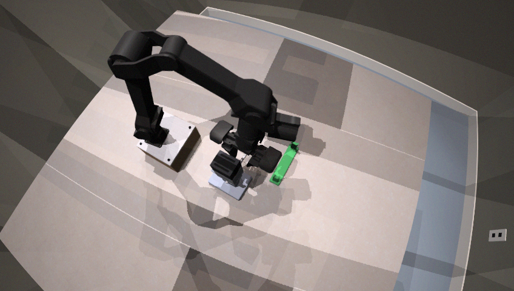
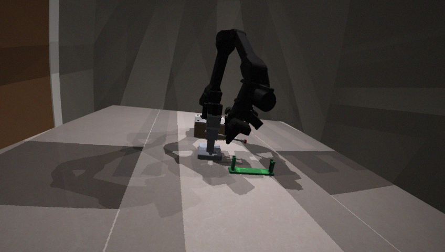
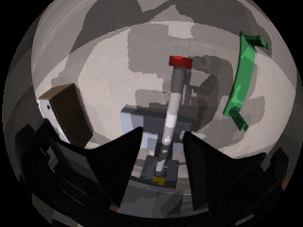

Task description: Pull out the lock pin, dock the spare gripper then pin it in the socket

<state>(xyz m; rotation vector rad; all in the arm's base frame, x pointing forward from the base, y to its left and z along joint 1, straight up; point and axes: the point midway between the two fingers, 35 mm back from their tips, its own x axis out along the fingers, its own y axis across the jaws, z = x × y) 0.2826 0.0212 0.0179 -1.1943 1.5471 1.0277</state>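
Right now my gripper tip is 20 mm past the grey mount and 50 mm to the left of it. From my gripper tip the other things lie so: green cradle: 120 mm ahead, 50 mm to the left, 30 mm below; then spare gripper: 10 mm behind, 50 mm to the right, 70 mm above.
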